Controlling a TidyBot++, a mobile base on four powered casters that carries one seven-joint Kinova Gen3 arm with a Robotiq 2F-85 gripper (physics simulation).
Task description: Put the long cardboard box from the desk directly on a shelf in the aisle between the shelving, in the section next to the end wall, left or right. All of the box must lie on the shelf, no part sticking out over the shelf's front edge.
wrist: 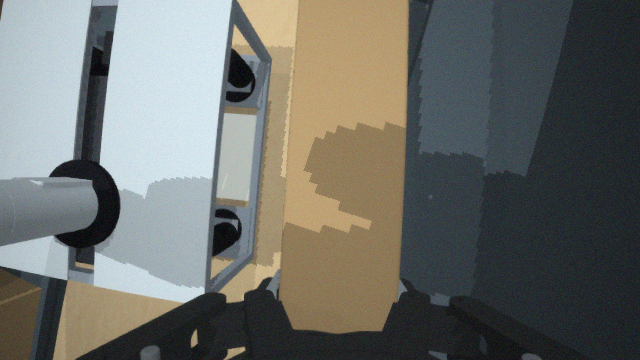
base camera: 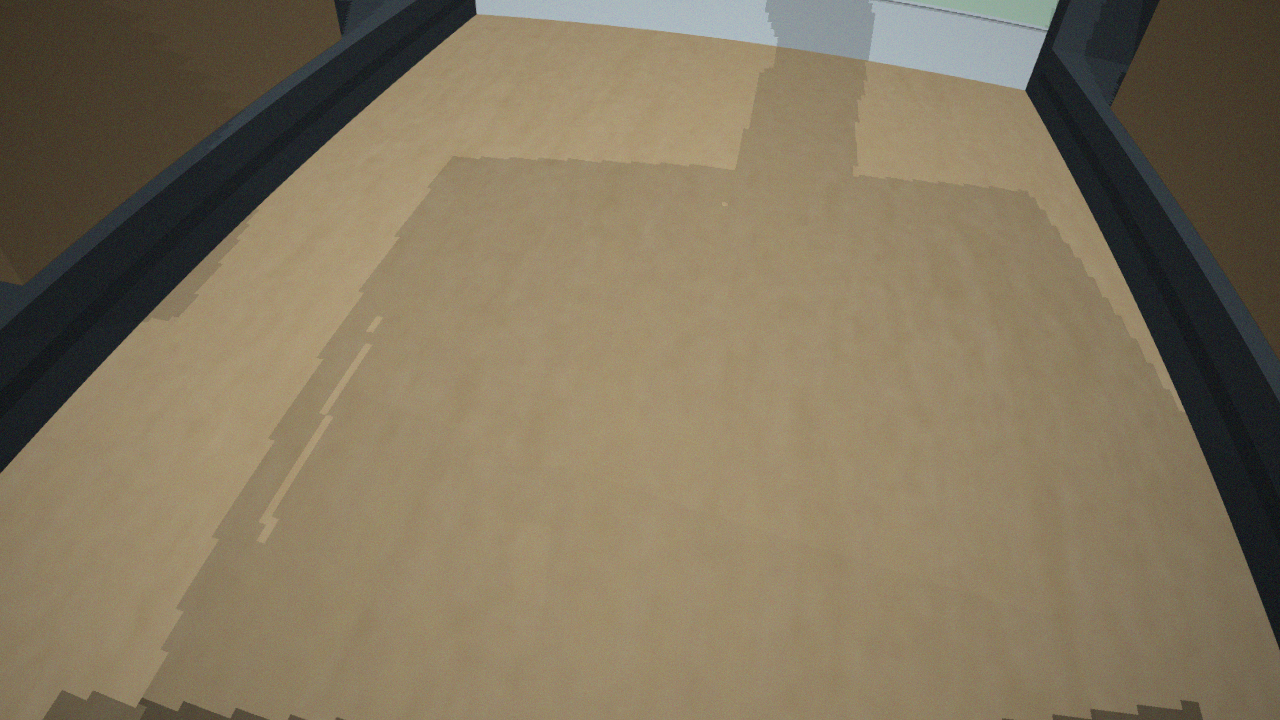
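Where they show: gripper, between the fingertips: (wrist: 335, 286); arm's base, origin of its link: (wrist: 76, 204).
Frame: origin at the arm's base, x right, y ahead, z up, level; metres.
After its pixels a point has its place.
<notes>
The long cardboard box (wrist: 350, 100) @[x -0.460, y -0.128, z 0.332 m] runs from my fingers to the top edge of the wrist view, where its far end is cut off. My gripper (wrist: 335, 286) @[x -0.462, y -0.034, z 0.294 m] is shut on the box, with one finger on each side of it. To the right of the box, and lower than it in part, is a dark grey shelf surface (wrist: 450, 110) @[x -0.574, y -0.179, z 0.135 m]. In the base camera view, dark shelving edges (base camera: 223, 129) @[x -0.359, y 0.651, z -0.322 m] (base camera: 1154, 259) @[x 0.469, y 0.553, z -0.357 m] run along both sides of the aisle. The box and the gripper do not show in the base camera view.
The white-topped mobile base (wrist: 165, 100) @[x -0.151, y -0.196, z -0.012 m] is left of the box in the wrist view, with the arm's grey lower part (wrist: 45, 210) @[x -0.045, y -0.005, z 0.098 m] on it. The pale end wall (base camera: 608, 16) @[x -0.028, y 1.138, z -0.385 m] closes the aisle at the top of the base camera view. Shadows lie on the wooden floor (base camera: 626, 402) @[x 0.006, y 0.412, z -0.398 m].
</notes>
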